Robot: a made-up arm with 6 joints. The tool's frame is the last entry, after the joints. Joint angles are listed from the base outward.
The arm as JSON. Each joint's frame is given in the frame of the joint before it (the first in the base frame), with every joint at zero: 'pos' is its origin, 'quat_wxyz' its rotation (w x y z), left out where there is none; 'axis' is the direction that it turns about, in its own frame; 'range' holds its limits. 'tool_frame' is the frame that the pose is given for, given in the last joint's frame.
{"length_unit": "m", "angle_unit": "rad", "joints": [
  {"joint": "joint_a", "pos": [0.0, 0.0, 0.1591], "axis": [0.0, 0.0, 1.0], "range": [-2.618, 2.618]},
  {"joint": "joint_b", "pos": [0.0, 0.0, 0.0], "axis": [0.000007, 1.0, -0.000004], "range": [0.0, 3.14]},
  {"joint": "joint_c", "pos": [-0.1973, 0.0, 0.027], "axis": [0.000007, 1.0, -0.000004], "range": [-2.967, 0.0]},
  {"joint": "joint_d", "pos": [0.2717, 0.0, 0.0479], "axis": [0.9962, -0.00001, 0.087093], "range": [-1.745, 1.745]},
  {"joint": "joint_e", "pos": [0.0, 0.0, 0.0], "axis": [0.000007, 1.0, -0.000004], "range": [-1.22, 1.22]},
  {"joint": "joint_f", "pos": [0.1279, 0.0, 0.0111], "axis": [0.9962, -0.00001, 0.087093], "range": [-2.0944, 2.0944]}
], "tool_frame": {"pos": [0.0, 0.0, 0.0], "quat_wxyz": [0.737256, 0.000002, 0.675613, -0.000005]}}
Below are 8 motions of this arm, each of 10 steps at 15 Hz.
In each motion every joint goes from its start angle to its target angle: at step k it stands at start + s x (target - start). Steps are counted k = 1, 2, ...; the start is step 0. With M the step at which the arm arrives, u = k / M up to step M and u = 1 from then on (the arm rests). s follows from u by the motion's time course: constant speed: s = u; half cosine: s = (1 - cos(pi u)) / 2; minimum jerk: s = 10 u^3 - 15 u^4 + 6 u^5.
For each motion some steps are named. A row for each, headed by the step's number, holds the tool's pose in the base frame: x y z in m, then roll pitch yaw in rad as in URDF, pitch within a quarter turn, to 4 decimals.
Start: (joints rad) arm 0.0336 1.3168 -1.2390 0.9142 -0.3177 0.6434
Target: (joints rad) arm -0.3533 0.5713 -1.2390 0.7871 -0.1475 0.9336
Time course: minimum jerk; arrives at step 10
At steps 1, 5, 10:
1: 0.3721 -0.0203 0.4114 1.3642 -0.0163 1.3503
5: 0.2540 -0.0634 0.5242 1.0372 -0.1360 1.2889
10: 0.1040 -0.0525 0.5910 0.7002 -0.1729 1.2599

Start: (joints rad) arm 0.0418 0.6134 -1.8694 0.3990 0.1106 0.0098
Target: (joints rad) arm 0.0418 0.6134 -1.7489 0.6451 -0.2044 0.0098
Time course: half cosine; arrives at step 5
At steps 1, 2, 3, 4, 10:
1: -0.0647 0.0016 0.6895 0.1047 0.2968 0.4938
2: -0.0614 -0.0024 0.6898 0.1301 0.2382 0.5513
3: -0.0568 -0.0088 0.6890 0.1648 0.1626 0.6173
4: -0.0524 -0.0151 0.6874 0.1955 0.0990 0.6658
10: -0.0506 -0.0177 0.6866 0.2079 0.0741 0.6831

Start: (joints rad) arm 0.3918 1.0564 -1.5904 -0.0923 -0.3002 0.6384
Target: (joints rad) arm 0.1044 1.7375 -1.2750 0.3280 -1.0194 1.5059
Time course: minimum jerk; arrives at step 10
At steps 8, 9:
8: 0.4211 0.0192 0.3624 0.9417 -0.1955 1.5237
9: 0.4252 0.0107 0.3454 0.9544 -0.2433 1.5139

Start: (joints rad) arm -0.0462 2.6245 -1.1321 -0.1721 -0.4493 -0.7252
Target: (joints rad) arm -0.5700 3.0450 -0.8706 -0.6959 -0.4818 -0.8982
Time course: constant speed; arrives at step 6
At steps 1, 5, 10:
1: 0.2876 -0.0240 -0.1656 -2.7702 0.3506 -2.1920
5: 0.1158 -0.0227 -0.2210 3.0995 0.2620 -2.2063
10: 0.0775 -0.0044 -0.2211 2.9899 0.2936 -2.2192

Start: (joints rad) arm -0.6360 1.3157 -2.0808 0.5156 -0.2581 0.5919
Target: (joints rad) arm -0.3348 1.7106 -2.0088 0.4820 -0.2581 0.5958
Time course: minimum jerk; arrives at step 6
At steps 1, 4, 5, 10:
1: 0.1590 -0.1346 0.6883 0.5088 0.1275 0.4672
4: 0.3322 -0.1563 0.5868 0.8244 0.2989 0.7486
5: 0.3693 -0.1491 0.5563 0.9008 0.3360 0.8229
10: 0.3766 -0.1471 0.5498 0.9165 0.3433 0.8385

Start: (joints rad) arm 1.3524 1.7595 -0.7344 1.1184 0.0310 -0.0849
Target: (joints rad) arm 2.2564 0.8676 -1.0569 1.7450 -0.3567 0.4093
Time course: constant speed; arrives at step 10
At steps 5, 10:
5: -0.0644 0.3593 0.2519 1.8747 0.0284 -3.0682
10: -0.1360 0.2359 0.4506 1.3193 -0.6533 -2.6595

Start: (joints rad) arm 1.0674 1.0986 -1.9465 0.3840 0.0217 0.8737
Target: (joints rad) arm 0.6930 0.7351 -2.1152 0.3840 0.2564 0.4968
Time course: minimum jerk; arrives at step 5
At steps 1, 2, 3, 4, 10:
1: 0.0704 0.1249 0.6885 0.6076 0.2073 2.3509
2: 0.0446 0.0702 0.7035 0.5020 0.2525 2.1603
3: -0.0093 0.0029 0.7122 0.3456 0.2880 1.8724
4: -0.0581 -0.0351 0.7093 0.2332 0.2908 1.6578
10: -0.0700 -0.0422 0.7077 0.2085 0.2888 1.6092

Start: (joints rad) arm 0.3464 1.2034 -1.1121 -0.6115 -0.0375 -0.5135
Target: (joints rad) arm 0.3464 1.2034 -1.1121 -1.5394 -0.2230 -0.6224
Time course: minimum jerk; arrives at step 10
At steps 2, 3, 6, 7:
2: 0.3350 0.1249 0.3801 -1.5343 0.3851 -1.1809
3: 0.3341 0.1269 0.3816 -1.5242 0.2755 -1.1649
6: 0.3281 0.1395 0.3820 -1.5208 -0.2650 -1.0819
7: 0.3260 0.1433 0.3798 -1.5370 -0.4242 -1.0487

